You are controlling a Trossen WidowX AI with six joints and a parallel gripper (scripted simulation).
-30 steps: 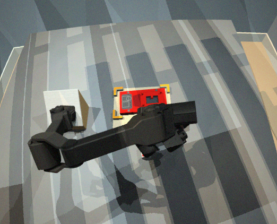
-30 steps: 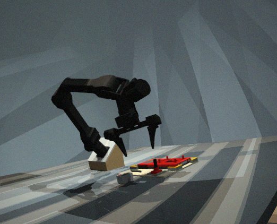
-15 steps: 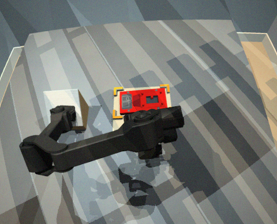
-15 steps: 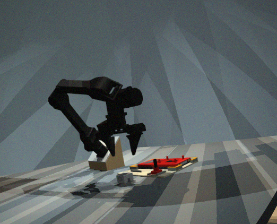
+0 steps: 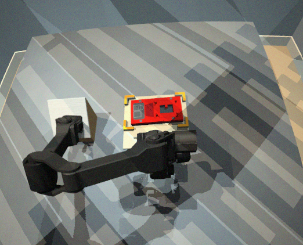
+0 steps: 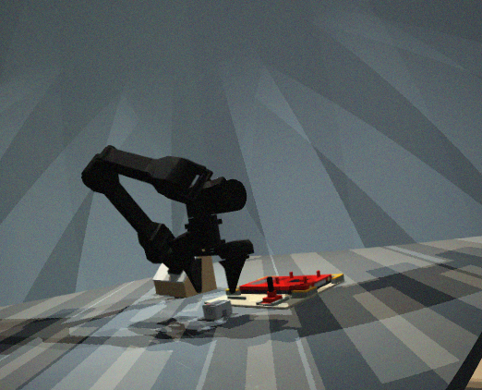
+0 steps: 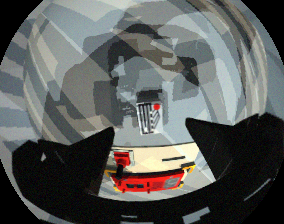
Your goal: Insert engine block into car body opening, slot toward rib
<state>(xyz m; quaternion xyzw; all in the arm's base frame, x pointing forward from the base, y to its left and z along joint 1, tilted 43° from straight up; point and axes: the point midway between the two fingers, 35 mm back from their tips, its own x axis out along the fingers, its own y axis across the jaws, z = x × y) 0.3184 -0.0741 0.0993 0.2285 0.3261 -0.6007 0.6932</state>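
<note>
The grey engine block is 4 cm below my gripper tip.
</note>
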